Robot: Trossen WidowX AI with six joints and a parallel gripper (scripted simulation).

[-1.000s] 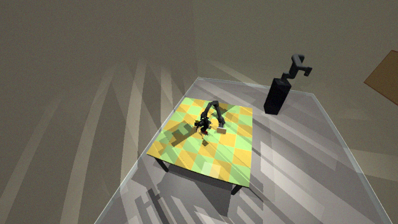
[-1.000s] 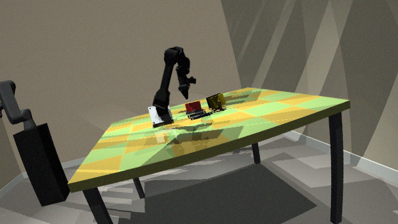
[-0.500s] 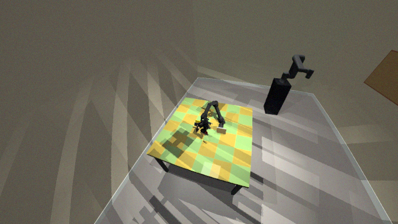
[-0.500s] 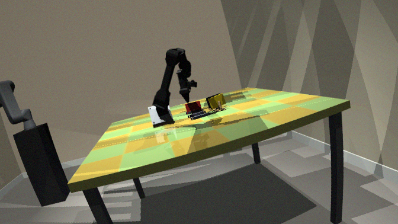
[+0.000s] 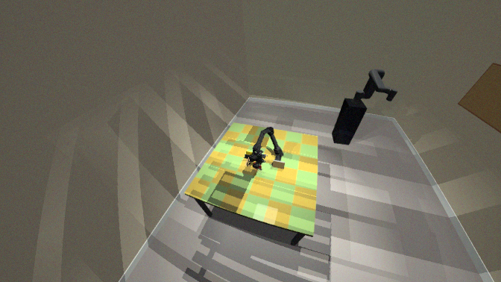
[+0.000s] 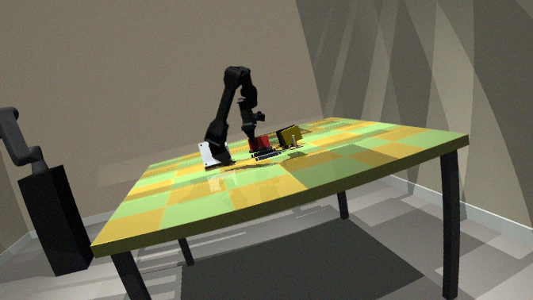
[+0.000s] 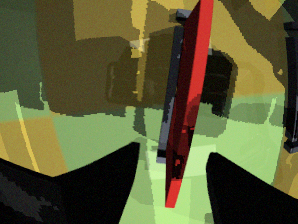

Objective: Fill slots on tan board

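Now: the red board 3 cm below my gripper tip, 2 cm ahead of it and 1 cm to the right of it. Round my gripper tip: yellow board 15 cm to the right, 15 cm ahead, 1 cm below; then tan board 15 cm ahead, 10 cm to the right, 3 cm below; then nearly black board 15 cm ahead, 10 cm to the right, 1 cm below.
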